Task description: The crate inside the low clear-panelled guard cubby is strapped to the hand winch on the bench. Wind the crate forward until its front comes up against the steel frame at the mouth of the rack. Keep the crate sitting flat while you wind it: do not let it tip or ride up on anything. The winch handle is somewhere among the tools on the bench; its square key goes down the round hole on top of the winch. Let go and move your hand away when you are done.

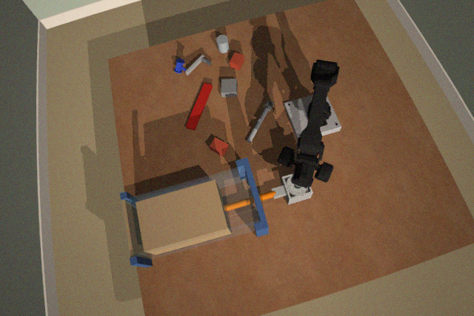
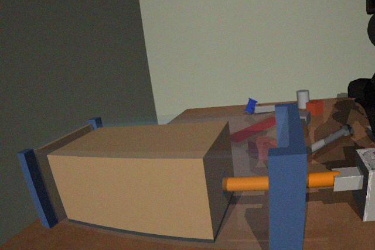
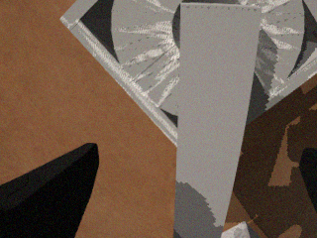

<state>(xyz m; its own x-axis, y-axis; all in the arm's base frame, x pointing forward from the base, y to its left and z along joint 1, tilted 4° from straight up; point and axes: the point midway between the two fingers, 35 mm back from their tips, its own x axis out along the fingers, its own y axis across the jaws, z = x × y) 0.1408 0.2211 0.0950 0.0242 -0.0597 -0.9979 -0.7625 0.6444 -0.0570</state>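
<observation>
My gripper tip is 1 cm past the winch handle, 1 cm to the left of it and 1 cm below it. The rest, counted from my gripper tip: red knob (4 cm behind, 4 cm to the right, 3 cm above); then grey winch (2 cm ahead, 3 cm to the left, 7 cm below); then blue frame (19 cm ahead, 4 cm to the left).
</observation>
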